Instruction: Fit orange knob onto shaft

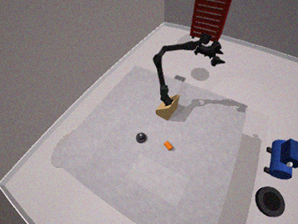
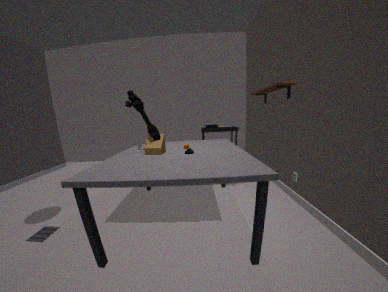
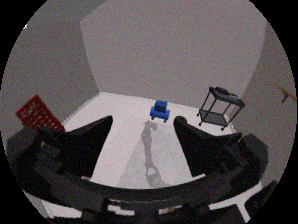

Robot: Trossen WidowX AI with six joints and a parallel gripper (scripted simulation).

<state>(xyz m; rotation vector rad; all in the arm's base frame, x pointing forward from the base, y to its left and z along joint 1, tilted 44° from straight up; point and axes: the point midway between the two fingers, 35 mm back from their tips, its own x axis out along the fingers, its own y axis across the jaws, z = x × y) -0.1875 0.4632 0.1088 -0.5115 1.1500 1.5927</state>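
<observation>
Right now the orange knob is 560 mm ahead of my gripper tip, 200 mm to the right of it and 470 mm below it. Also, from my gripper tip: dark round pedestal: 590 mm ahead, 410 mm to the right, 460 mm below.
</observation>
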